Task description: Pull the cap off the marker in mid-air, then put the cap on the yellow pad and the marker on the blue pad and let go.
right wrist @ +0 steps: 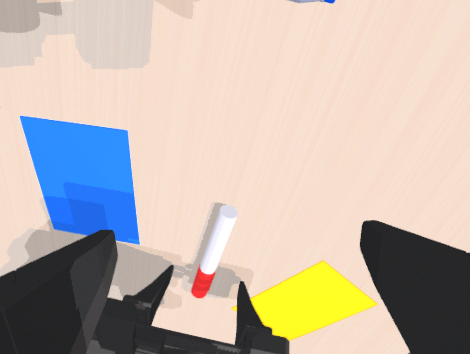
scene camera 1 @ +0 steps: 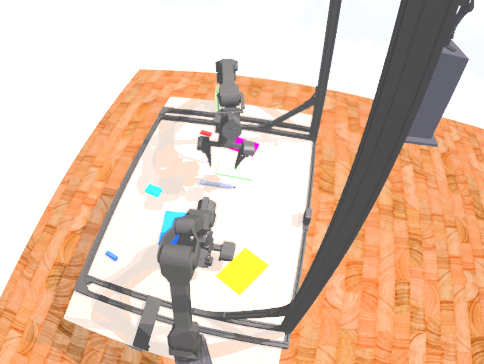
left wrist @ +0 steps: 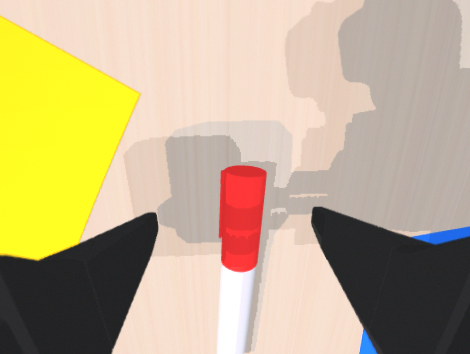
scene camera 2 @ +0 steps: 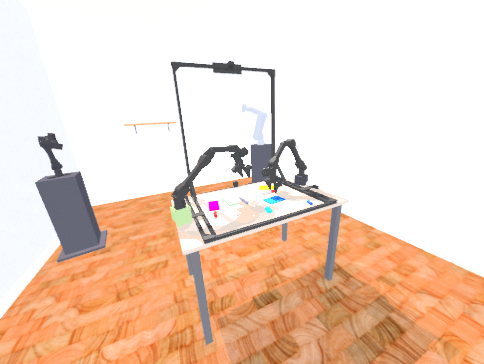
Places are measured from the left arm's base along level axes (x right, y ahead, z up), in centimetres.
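Where they show: left gripper, between the fingertips: (right wrist: 206, 275) (left wrist: 235, 218) (scene camera 2: 272, 191); right gripper, between the fingertips: (right wrist: 239, 239) (scene camera 1: 222, 167) (scene camera 2: 246, 177); left arm's base, origin of its link: (scene camera 1: 189, 351) (scene camera 2: 301, 175); right arm's base, origin of its link: (scene camera 2: 180, 207).
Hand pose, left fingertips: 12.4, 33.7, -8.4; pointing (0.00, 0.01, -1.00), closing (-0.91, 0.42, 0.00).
Things, the pixels of their top centre, and the offset from my left fingertips, as dx, dy, dz.
- yellow pad, centre of its top: (right wrist: 302, 307) (scene camera 1: 242, 270) (scene camera 2: 267, 187) +10.2, -7.6, -0.3
- blue pad, centre of its top: (left wrist: 431, 315) (right wrist: 84, 187) (scene camera 1: 175, 228) (scene camera 2: 274, 199) -9.1, +14.3, -0.3
- grey-blue pen, centre of its top: (scene camera 1: 217, 183) +10.2, +29.5, +1.5
- red piece, centre of its top: (scene camera 1: 205, 131) +11.3, +59.0, +1.7
- cyan block, centre of its top: (scene camera 1: 153, 189) -15.2, +33.2, +1.1
- small blue piece, centre of its top: (scene camera 1: 110, 254) -34.8, +7.2, +1.7
The marker lies on the table between the pads, its white body (left wrist: 236, 310) (right wrist: 219, 240) joined to its red cap (left wrist: 242, 220) (right wrist: 202, 284). In scene camera 1 my left arm hides it. The yellow pad (scene camera 1: 242, 271) (scene camera 2: 264, 188) (left wrist: 50, 125) (right wrist: 310, 300) lies on one side. The blue pad (scene camera 1: 172, 221) (left wrist: 445, 234) (right wrist: 95, 150) lies on the other, partly under my left arm in scene camera 1. My left gripper (left wrist: 235, 218) (right wrist: 206, 275) is open and empty just above the cap, one finger on each side. My right gripper (scene camera 1: 223, 167) (right wrist: 239, 239) is open and empty, held higher and farther off.
A grey-blue pen (scene camera 1: 217, 184) and a magenta pad (scene camera 1: 252, 146) lie near my right gripper. A red piece (scene camera 1: 205, 133), a cyan block (scene camera 1: 153, 190) and a small blue piece (scene camera 1: 111, 256) lie toward the left. Dark frame rails (scene camera 1: 309, 175) border the table.
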